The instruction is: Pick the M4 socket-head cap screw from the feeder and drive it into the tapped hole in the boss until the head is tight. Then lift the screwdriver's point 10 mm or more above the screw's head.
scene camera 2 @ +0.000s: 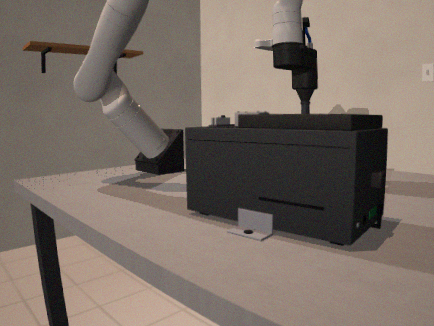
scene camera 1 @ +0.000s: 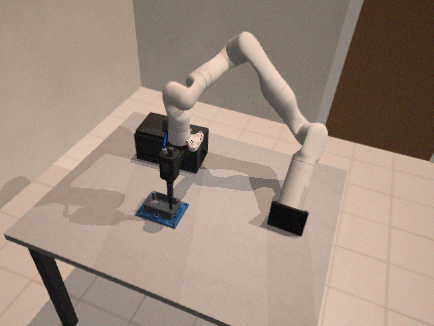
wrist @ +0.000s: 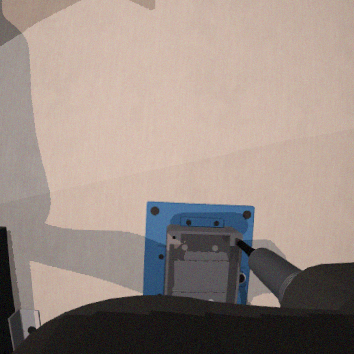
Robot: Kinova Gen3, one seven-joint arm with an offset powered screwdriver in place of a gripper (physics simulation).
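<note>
The black screwdriver (scene camera 1: 171, 206) (wrist: 239, 241) points down with its tip at a top corner of the grey housing (scene camera 1: 157, 206) (wrist: 200, 275), where the boss is. The housing sits on a blue plate (scene camera 1: 176, 221) (wrist: 160, 220). In scene camera 2 the screwdriver's lower shaft shows above the feeder and its tip is hidden. The screw and the tapped hole cannot be made out at the tip; whether a screw is on the bit is too small to tell. The feeder is a black box (scene camera 1: 146, 142) (scene camera 2: 270, 170) behind the screwdriver in scene camera 1.
The arm's black base (scene camera 1: 288, 218) (scene camera 2: 160, 159) stands on the table (scene camera 1: 225, 270) (scene camera 2: 125, 240). A small light bracket (scene camera 2: 255, 222) (wrist: 22, 327) stands beside the feeder. A wooden shelf (scene camera 2: 65, 48) is on the wall. The dark tool body covers the lower part of the wrist view.
</note>
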